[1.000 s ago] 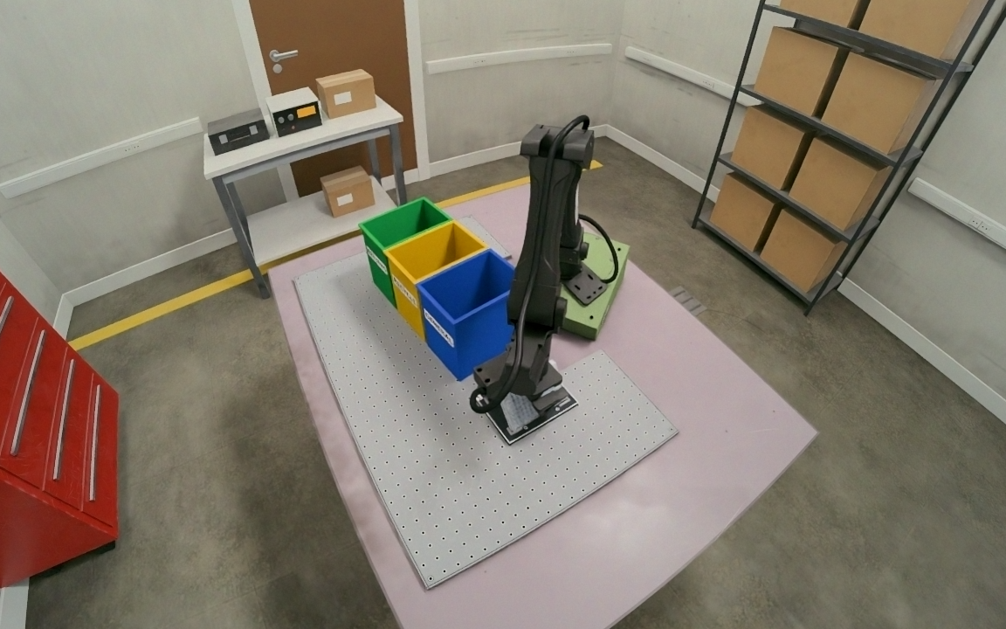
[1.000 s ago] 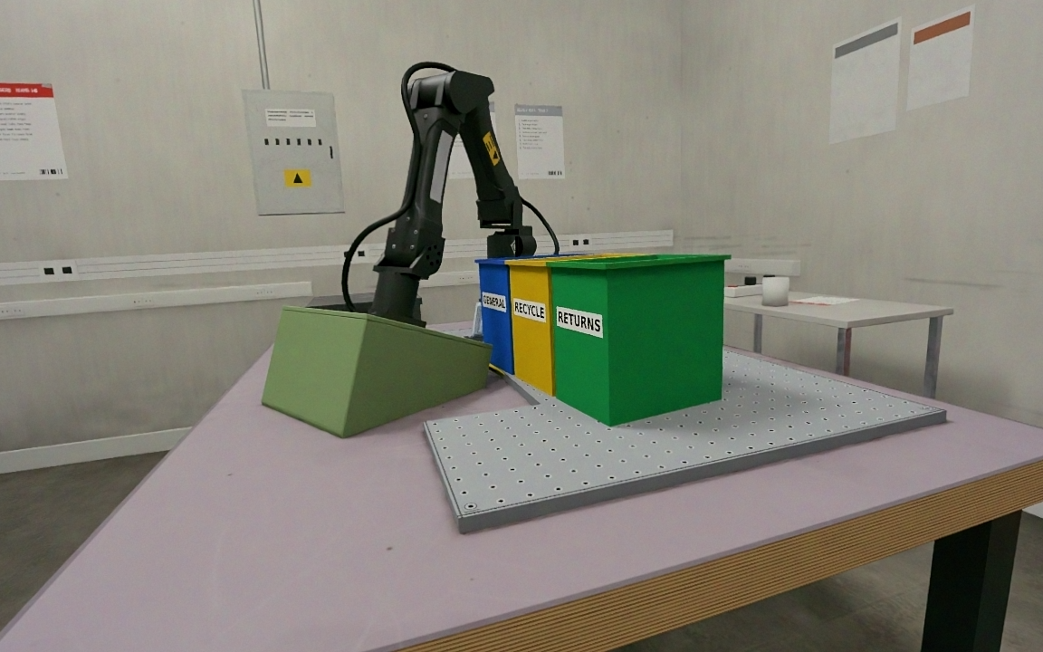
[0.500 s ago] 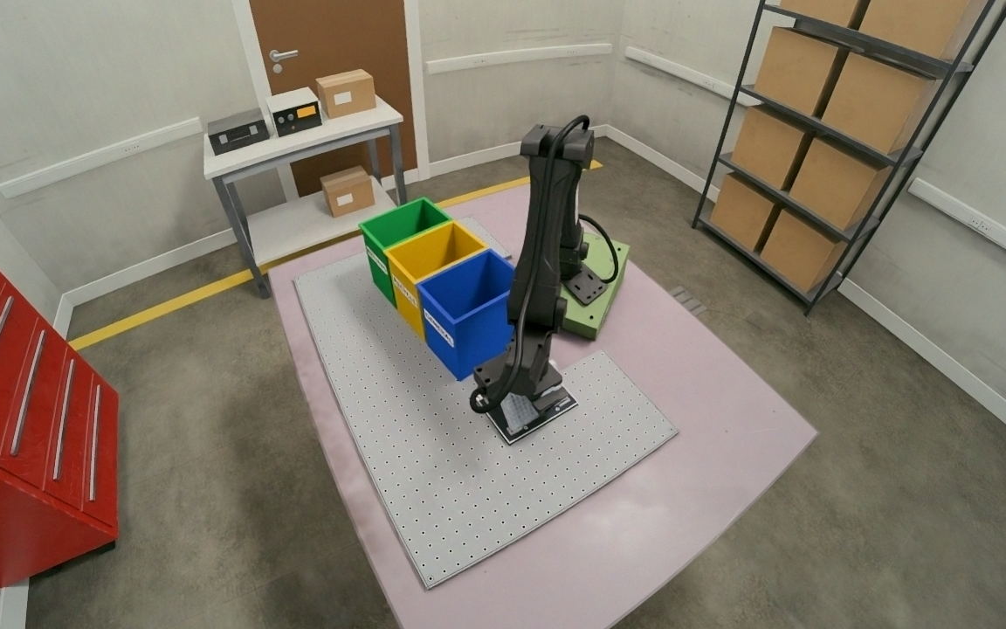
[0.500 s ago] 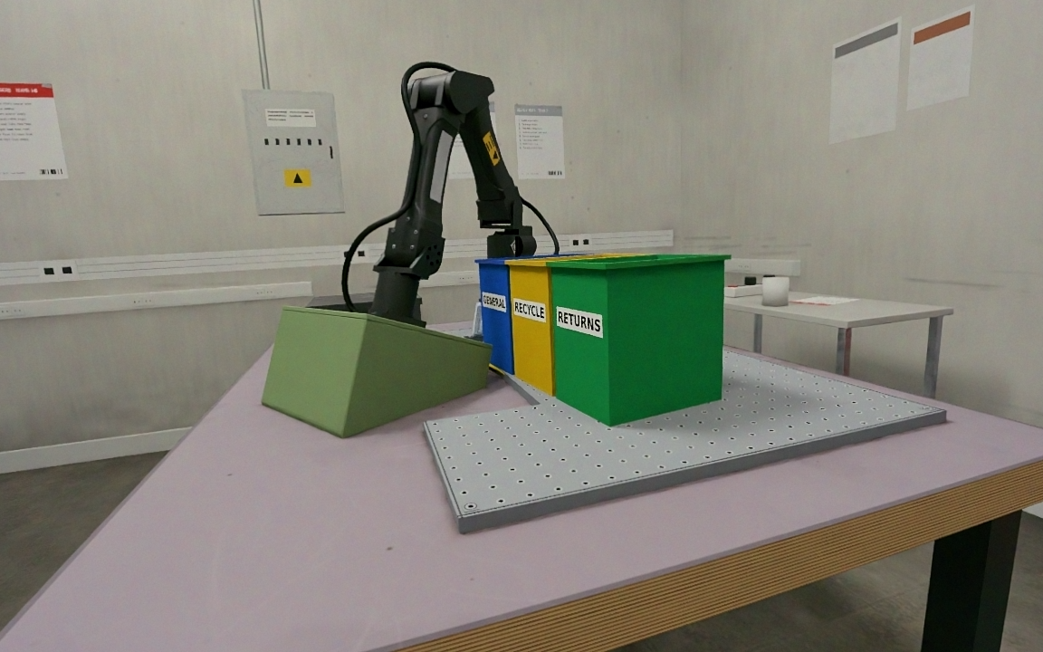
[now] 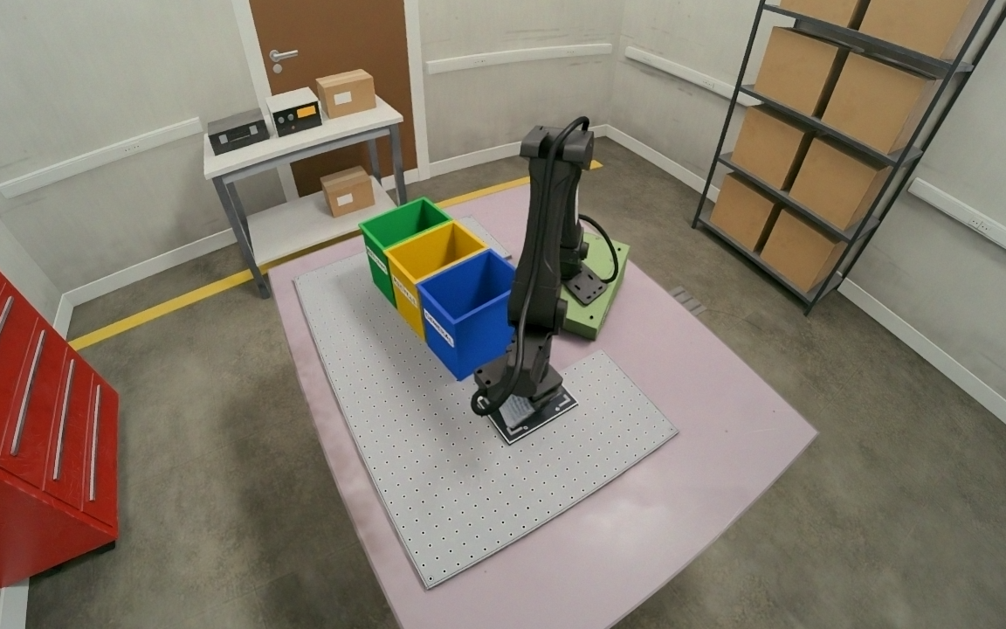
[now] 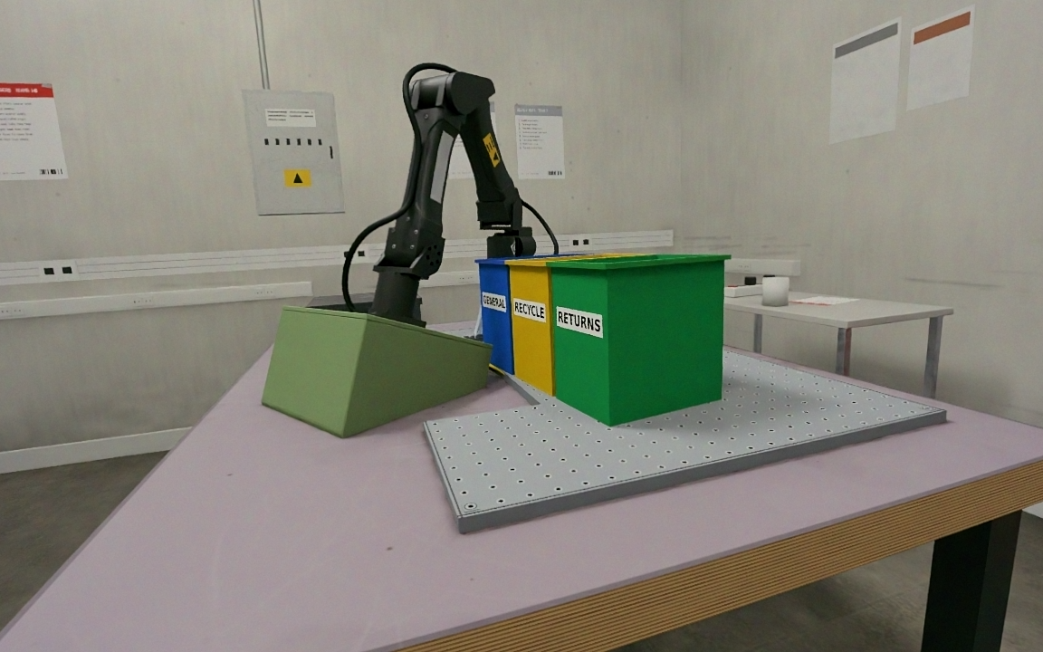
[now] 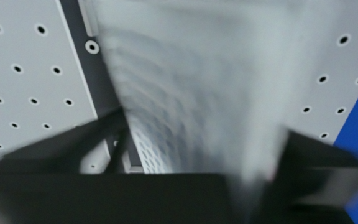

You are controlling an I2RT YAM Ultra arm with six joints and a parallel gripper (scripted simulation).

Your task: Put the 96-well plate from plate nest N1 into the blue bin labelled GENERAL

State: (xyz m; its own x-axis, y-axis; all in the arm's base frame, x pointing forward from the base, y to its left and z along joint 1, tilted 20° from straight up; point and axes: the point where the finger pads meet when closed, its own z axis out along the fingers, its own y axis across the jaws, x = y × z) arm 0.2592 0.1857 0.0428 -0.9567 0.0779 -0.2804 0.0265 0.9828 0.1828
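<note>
My hand is 2 cm above the plate nest N1. From my hand the other things lie so: yellow recycle bin 32 cm to the right, 7 cm above, 1 cm ahead; 96-well plate 3 cm above, 1 cm ahead; blue general bin 18 cm to the right, 7 cm above.
</note>
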